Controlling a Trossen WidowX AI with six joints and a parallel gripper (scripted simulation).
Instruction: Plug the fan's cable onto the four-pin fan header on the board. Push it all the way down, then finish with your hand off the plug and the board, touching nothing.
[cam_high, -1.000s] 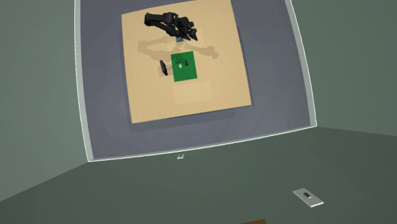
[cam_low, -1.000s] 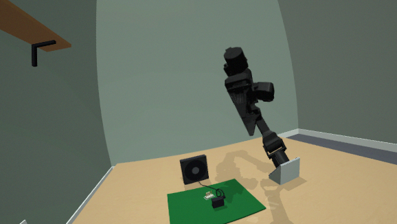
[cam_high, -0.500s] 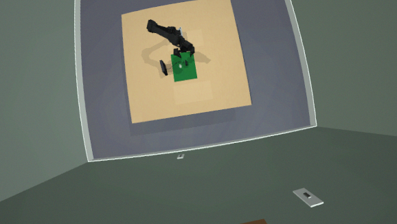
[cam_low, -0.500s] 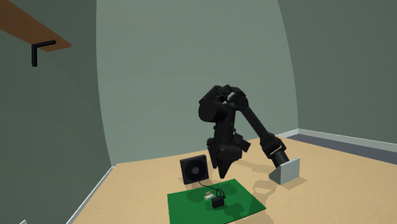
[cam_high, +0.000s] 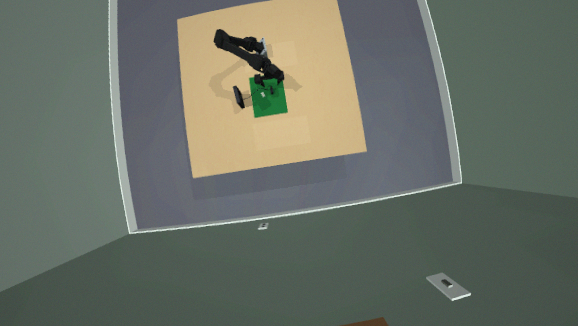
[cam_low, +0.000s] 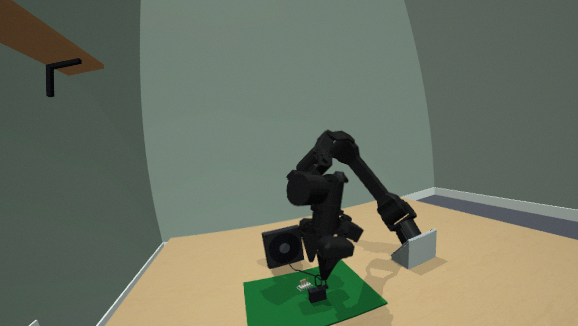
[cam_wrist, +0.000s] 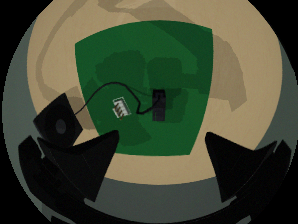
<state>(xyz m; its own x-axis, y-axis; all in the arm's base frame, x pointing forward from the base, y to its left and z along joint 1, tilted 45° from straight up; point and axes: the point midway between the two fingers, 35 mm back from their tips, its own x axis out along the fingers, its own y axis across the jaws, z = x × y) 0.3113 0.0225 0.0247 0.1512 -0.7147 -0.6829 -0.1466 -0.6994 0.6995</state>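
Now: the dark fan plug 7 cm below my gripper tip. Round my gripper tip: pale four-pin header (9 cm below, 7 cm to the right, 1 cm ahead); then green board (10 cm below, 4 cm to the right, 2 cm ahead); then black fan (23 cm to the right, 3 cm below).
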